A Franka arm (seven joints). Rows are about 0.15 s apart.
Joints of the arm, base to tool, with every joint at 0 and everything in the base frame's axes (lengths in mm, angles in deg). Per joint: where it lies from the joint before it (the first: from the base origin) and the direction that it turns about. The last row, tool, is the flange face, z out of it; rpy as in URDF.
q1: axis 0 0 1 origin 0 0 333
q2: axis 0 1 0 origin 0 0 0
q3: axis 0 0 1 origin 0 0 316
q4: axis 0 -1 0 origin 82.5 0 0
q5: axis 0 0 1 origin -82.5 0 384
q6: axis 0 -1 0 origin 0 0 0
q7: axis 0 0 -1 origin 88 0 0
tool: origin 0 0 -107 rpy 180 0 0
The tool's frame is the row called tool.
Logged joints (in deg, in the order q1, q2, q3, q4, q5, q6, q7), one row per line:
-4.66 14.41 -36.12 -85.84 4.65 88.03 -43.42
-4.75 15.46 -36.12 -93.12 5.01 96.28 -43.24
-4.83 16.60 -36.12 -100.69 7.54 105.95 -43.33
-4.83 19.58 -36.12 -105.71 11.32 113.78 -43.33
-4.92 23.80 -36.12 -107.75 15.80 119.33 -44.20
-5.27 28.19 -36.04 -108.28 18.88 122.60 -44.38
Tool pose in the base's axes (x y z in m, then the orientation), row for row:
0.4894 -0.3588 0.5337 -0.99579 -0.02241 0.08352 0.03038
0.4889 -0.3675 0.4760 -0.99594 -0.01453 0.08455 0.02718
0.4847 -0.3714 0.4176 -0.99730 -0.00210 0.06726 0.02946
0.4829 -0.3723 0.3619 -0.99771 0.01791 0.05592 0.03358
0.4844 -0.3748 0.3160 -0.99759 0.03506 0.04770 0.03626
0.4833 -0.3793 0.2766 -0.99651 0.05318 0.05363 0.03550
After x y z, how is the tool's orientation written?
As a quaternion, x y z w.
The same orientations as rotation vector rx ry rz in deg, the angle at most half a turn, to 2 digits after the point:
-175.86 -3.96 14.75
-176.23 -2.57 14.96
-176.22 -0.37 11.88
-175.85 3.16 9.86
-175.54 6.17 8.39
-175.43 9.36 9.44

